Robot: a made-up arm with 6 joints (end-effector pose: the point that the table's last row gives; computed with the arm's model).
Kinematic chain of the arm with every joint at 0, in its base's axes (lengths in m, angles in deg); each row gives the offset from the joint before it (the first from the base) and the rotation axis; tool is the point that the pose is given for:
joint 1: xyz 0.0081 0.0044 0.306 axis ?
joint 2: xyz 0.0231 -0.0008 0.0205 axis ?
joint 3: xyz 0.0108 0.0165 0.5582 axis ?
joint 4: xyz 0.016 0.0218 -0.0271 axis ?
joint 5: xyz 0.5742 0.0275 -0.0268 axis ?
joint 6: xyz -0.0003 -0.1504 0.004 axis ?
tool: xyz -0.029 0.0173 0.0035
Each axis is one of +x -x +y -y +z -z.
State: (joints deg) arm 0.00 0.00 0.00 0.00 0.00 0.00
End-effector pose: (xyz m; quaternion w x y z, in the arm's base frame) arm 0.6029 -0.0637 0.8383 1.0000 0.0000 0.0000 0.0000
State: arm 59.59 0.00 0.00 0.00 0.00 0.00
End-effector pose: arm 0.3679 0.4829 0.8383 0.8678 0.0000 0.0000 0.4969
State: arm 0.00 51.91 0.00 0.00 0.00 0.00
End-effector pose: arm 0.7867 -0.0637 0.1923 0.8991 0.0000 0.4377 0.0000
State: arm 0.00 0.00 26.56 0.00 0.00 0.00
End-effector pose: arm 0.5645 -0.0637 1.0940 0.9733 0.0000 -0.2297 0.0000
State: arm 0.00 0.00 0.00 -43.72 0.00 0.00
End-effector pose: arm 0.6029 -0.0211 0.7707 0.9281 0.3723 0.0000 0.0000
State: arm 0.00 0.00 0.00 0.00 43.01 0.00
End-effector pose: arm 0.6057 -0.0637 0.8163 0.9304 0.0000 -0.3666 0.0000
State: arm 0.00 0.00 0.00 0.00 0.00 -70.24
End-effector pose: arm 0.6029 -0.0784 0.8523 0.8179 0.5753 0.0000 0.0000
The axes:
joint 1: +z
joint 2: +y
joint 3: -y
joint 4: -x
joint 5: -y
joint 6: -x

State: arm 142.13 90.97 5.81 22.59 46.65 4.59
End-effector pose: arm -0.4198 0.4343 -0.2597 0.1179 -0.3368 -0.0081 0.9341
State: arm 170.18 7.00 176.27 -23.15 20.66 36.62
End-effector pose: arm 0.4419 -0.0251 1.0887 0.1173 0.9903 -0.0066 -0.0738
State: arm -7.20 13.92 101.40 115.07 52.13 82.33
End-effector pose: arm 0.1019 0.0277 1.4519 0.4218 0.7389 0.1646 0.4990
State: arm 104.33 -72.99 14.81 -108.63 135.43 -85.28
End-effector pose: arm -0.0356 -0.3775 1.0908 0.5053 -0.7365 0.0642 0.4450
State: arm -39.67 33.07 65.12 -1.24 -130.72 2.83
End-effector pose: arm 0.6405 -0.6081 1.0819 0.6228 0.2436 0.7179 -0.1934
